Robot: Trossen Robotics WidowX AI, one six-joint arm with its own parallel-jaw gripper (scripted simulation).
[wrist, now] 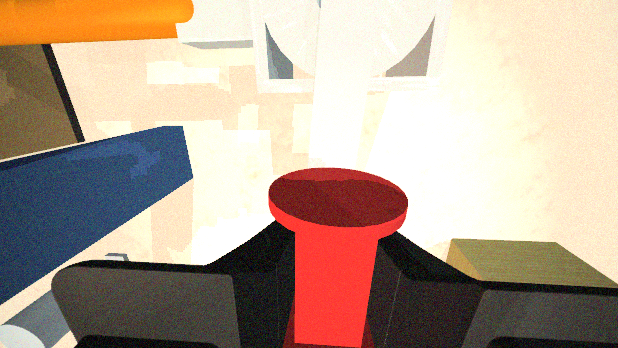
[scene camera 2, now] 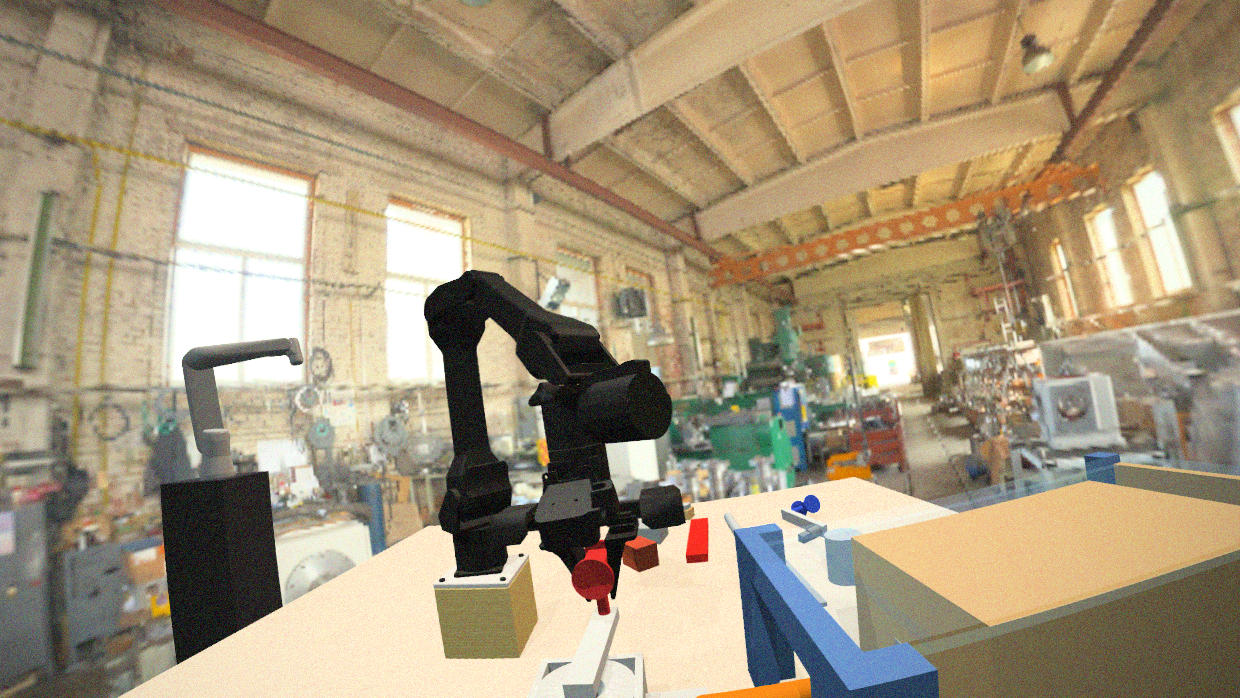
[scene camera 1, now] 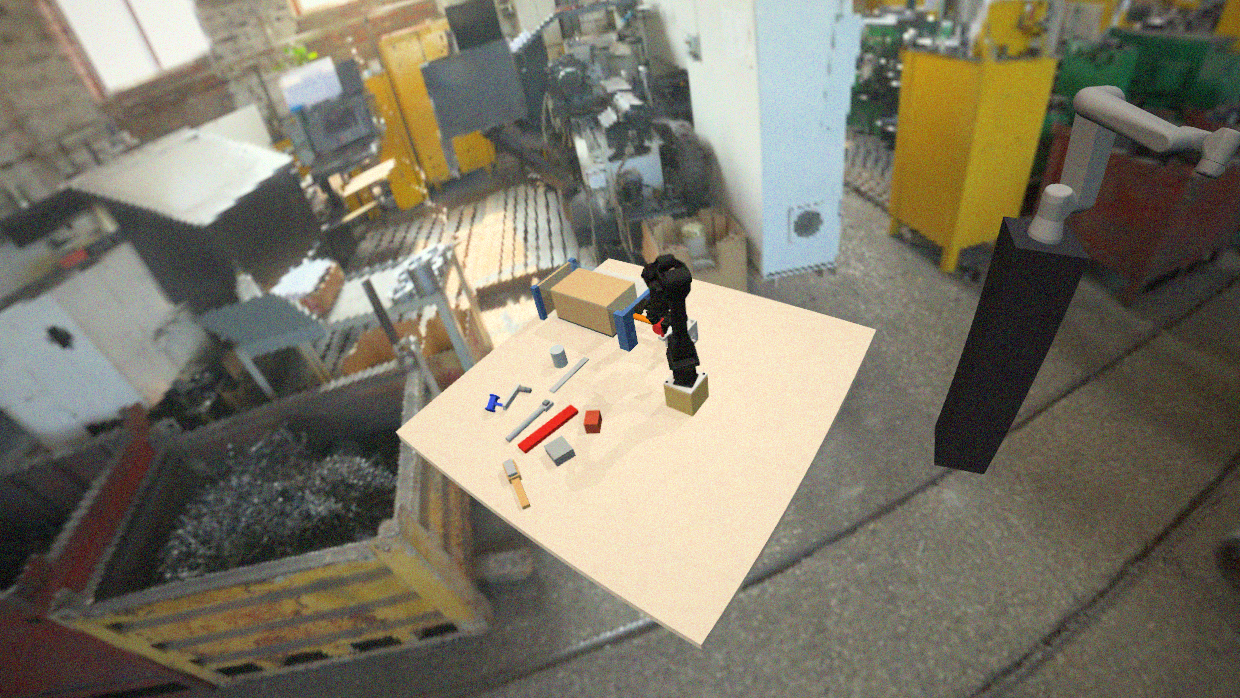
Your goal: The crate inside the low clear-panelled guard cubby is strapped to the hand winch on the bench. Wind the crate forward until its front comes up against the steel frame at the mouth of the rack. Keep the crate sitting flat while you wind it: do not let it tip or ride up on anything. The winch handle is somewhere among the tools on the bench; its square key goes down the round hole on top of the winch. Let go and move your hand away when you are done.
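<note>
My gripper's there for me to see, and it shows in scene camera 1 and the wrist view as well. Along with the gripper I can see a blue-knobbed crank, a red bar and a red knob.
</note>
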